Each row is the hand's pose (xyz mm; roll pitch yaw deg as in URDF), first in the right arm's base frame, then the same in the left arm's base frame.
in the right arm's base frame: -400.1 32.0 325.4 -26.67 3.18 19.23
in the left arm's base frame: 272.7 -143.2 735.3 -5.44 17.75 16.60
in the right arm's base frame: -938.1 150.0 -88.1 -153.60 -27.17 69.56
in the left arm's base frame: -345.1 119.1 581.0 -124.78 -30.25 48.92
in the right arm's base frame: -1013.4 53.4 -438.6 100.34 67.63 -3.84
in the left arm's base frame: -544.2 129.6 267.7 -170.13 77.45 76.64
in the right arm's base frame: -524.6 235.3 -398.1 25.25 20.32 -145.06
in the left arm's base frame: -46.7 262.1 175.0 1.23 9.84 -157.98
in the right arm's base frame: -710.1 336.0 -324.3 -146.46 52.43 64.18
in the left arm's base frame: -180.2 349.4 331.7 -111.23 42.65 84.08
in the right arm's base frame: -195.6 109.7 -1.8 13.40 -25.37 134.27
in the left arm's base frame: 369.4 10.3 386.0 21.03 -50.08 122.93
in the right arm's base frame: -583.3 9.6 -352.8 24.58 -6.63 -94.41
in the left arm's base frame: -121.8 36.9 182.2 2.61 6.19 -100.88
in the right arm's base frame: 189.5 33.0 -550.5 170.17 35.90 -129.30
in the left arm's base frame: 538.7 66.8 -264.7 140.62 29.95 -152.19
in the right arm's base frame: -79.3 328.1 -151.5 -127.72 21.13 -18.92
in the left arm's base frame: 463.2 254.3 262.3 -118.42 45.35 -20.26
